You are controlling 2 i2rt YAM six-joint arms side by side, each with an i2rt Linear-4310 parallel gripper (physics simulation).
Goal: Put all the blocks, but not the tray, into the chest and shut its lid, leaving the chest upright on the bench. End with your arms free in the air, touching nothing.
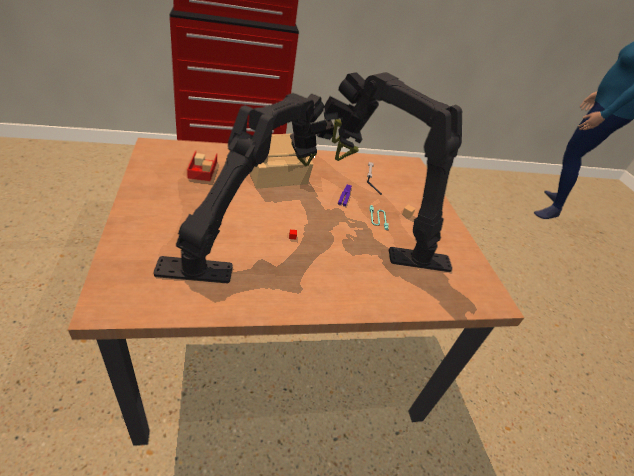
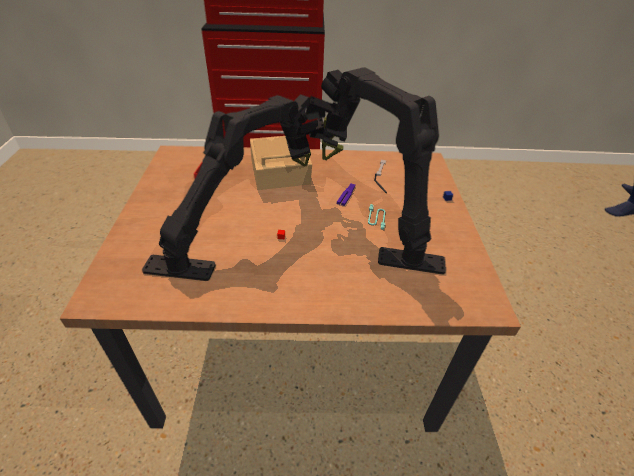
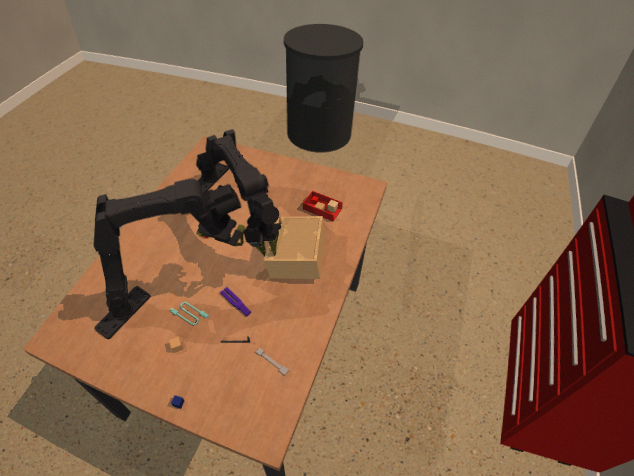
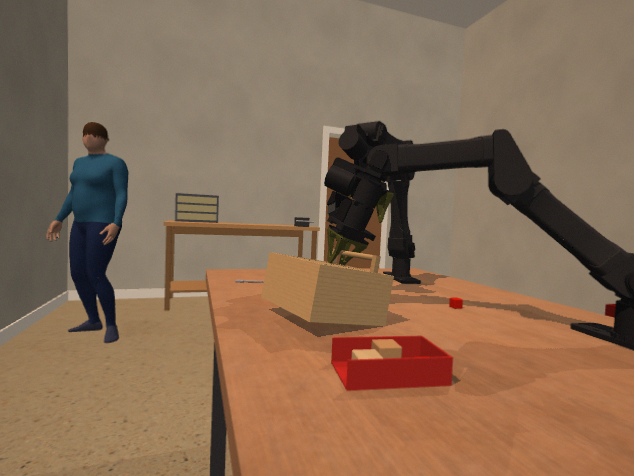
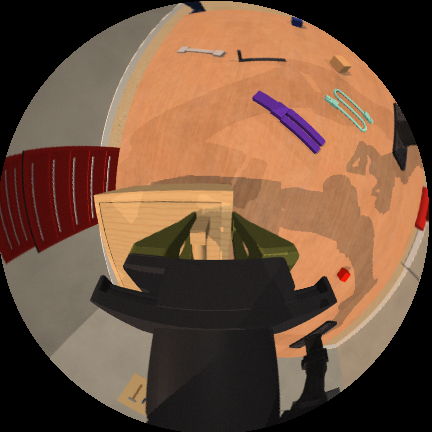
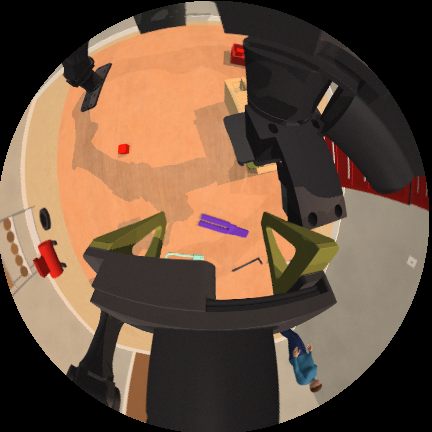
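Where they show: left gripper, fingertip midpoint: [image 1: 305, 161] [image 2: 304, 162] [image 3: 270, 255] [image 4: 334, 264] [image 5: 213, 216]; right gripper, fingertip midpoint: [image 1: 334, 151] [image 2: 325, 150] [image 3: 229, 239] [image 6: 213, 216]; left arm's base, origin of the base link: [image 1: 194, 270] [image 2: 179, 268] [image 3: 210, 179] [image 5: 311, 335] [image 6: 95, 85]; right arm's base, origin of the base link: [image 1: 419, 260] [image 2: 411, 261] [image 3: 123, 312] [image 4: 400, 278].
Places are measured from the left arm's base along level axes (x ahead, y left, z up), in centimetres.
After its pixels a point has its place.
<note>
The wooden chest [image 1: 281, 176] @[x 44.4, y -21.7, z 5.0 cm] [image 2: 281, 178] @[x 44.6, y -21.8, z 4.5 cm] [image 3: 294, 268] @[x 57.2, y -28.9, z 7.2 cm] [image 4: 348, 302] @[x 50.8, y -9.9, z 5.5 cm] has its lid down. My left gripper [image 1: 307, 161] @[x 48.4, y -29.5, z 9.7 cm] [image 4: 342, 260] @[x 48.4, y -29.5, z 9.7 cm] [image 5: 213, 216] @[x 48.4, y -29.5, z 9.7 cm] is shut on its handle [image 5: 200, 235] @[x 48.3, y -29.2, z 13.3 cm]; the chest looks slightly raised and tilted, with shadow beneath. My right gripper [image 1: 335, 149] @[x 39.0, y -37.5, z 20.5 cm] [image 6: 213, 216] @[x 39.0, y -37.5, z 20.5 cm] is open and empty, in the air beside the left. A red block [image 1: 292, 234] @[x 17.1, y -26.4, z 2.0 cm] [image 4: 455, 303] @[x 19.0, y -25.5, z 1.3 cm], a tan block [image 1: 408, 211] @[x 35.6, y -67.7, z 2.6 cm] [image 3: 175, 343] @[x 37.5, y -68.6, z 3.2 cm] and a blue block [image 2: 448, 195] @[x 47.2, y -82.3, z 2.3 cm] [image 3: 177, 401] @[x 48.8, y -82.7, z 2.5 cm] lie on the bench. The red tray [image 3: 314, 210] @[x 48.7, y 2.8, z 2.0 cm] [image 4: 399, 373] @[x 50.6, y 10.8, z 1.8 cm] holds two tan blocks [image 3: 332, 205] @[x 54.2, y 7.4, z 3.4 cm] [image 3: 320, 205] @[x 50.1, y 5.1, z 3.5 cm] and a red block [image 3: 314, 198] @[x 45.8, y 8.4, z 2.5 cm]. The chest's inside is hidden.
Purple pliers [image 1: 345, 195] @[x 43.2, y -46.0, z 1.0 cm] [image 3: 235, 301] @[x 44.6, y -46.4, z 1.1 cm], a teal cable [image 2: 369, 217] @[x 32.0, y -54.3, z 0.6 cm], a black hex key [image 3: 235, 341] @[x 52.2, y -58.1, z 0.5 cm] and a grey wrench [image 3: 271, 361] @[x 65.3, y -58.5, z 0.5 cm] lie on the bench. The forearms are close together. A red cabinet [image 1: 233, 53] stands behind the bench.
</note>
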